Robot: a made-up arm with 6 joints.
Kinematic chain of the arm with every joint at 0, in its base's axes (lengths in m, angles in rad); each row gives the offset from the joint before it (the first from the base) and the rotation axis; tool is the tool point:
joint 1: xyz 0 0 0.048 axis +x
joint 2: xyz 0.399 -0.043 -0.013 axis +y
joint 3: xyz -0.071 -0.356 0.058 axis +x
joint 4: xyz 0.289 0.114 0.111 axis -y
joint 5: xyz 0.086 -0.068 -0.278 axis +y
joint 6: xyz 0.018 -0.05 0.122 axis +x
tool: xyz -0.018 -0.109 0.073
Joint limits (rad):
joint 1: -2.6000..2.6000
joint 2: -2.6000..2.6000
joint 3: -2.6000..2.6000
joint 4: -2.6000..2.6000
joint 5: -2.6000..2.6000
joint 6: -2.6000..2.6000
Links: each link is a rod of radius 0.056 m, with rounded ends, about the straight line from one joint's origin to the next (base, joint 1, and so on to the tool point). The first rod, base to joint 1, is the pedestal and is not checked.
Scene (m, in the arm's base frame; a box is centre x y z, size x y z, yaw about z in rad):
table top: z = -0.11
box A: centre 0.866 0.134 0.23 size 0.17 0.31 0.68 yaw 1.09
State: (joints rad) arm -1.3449 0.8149 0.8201 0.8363 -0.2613 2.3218
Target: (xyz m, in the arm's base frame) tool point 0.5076 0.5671 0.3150
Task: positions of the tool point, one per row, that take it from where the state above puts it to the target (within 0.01 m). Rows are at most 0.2 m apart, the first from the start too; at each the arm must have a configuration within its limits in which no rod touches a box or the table.
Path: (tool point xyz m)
1: 0.8515 -0.3236 0.3274
2: 0.8878 -0.2345 0.3453
3: 0.8839 -0.1534 0.3924
4: 0.8400 -0.0951 0.4595
5: 0.7597 -0.0697 0.5323
6: 0.6493 -0.0808 0.5941
7: 0.5178 -0.1249 0.6287
8: 0.3756 -0.1921 0.6230
9: 0.4016 -0.0182 0.6607
10: 0.4278 0.1601 0.6453
11: 0.4543 0.3267 0.5778
12: 0.4809 0.4665 0.4642
13: 0.5076 0.5671 0.3150

